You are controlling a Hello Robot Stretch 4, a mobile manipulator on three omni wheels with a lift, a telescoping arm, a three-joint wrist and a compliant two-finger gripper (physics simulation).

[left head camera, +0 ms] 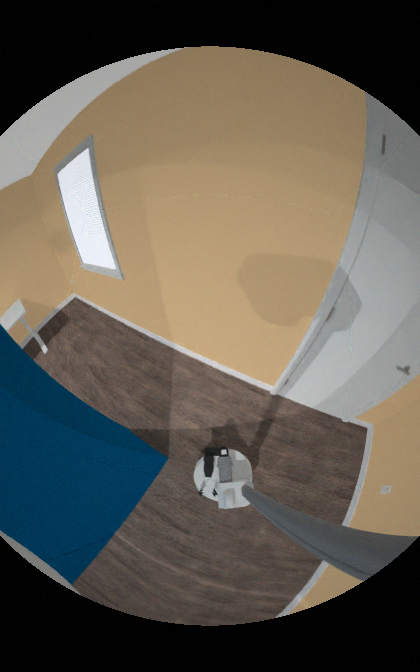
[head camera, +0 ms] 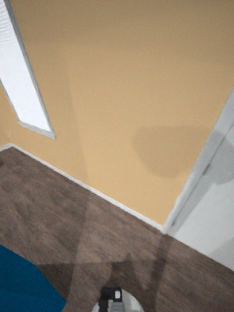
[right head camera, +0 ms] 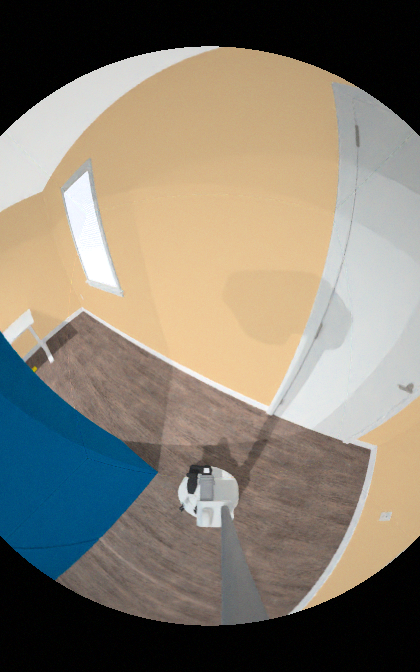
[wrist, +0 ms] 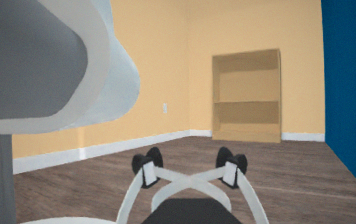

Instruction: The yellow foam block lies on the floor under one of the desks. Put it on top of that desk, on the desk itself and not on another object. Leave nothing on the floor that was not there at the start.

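Places are measured from the robot's base along level axes (x right, y ahead, z up), in metres.
Pixels of known places: gripper, fingertip midpoint: (left head camera: 207, 496) (right head camera: 188, 512) (wrist: 189, 160).
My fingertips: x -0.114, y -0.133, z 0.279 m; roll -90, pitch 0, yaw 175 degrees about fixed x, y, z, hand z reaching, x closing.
Behind a point stands the place of what it marks.
A small yellow patch (right head camera: 34, 369) @(x -2.754, y 1.050, z -0.005 m) shows on the floor at the far left in the right head camera view, beside the edge of the blue partition; most of it is hidden, and I cannot tell for sure that it is the foam block. Near it, part of a white desk (left head camera: 14, 314) @(x -2.572, y 1.323, z 0.693 m) (right head camera: 19, 323) @(x -2.743, y 1.348, z 0.693 m) with a slanting white leg shows beyond the partition. My gripper (wrist: 189, 160) @(x -0.114, y -0.133, z 0.280 m) (left head camera: 208, 492) @(x -0.114, y -0.133, z 0.280 m) (right head camera: 188, 508) @(x -0.114, y -0.133, z 0.280 m) is open, with no object between its fingertips. It is drawn in over my round base, far from the desk.
A tall blue partition (head camera: 20, 280) @(x -0.505, y 0.196, z 0.638 m) (left head camera: 65, 465) @(x -0.488, y 0.033, z 1.058 m) (right head camera: 60, 480) @(x -0.530, y -0.036, z 0.898 m) (wrist: 342, 70) stands to my left, its corner near my base. A window (head camera: 25, 95) @(x -1.092, y 1.682, z 1.232 m) is on the tan wall ahead, with a white door (left head camera: 380, 280) @(x 0.695, y 0.568, z 1.277 m) (right head camera: 365, 280) @(x 0.659, y 0.590, z 1.304 m) to the right. A wooden bookshelf (wrist: 246, 136) @(x -1.003, y -2.419, z 0.031 m) stands against the wall.
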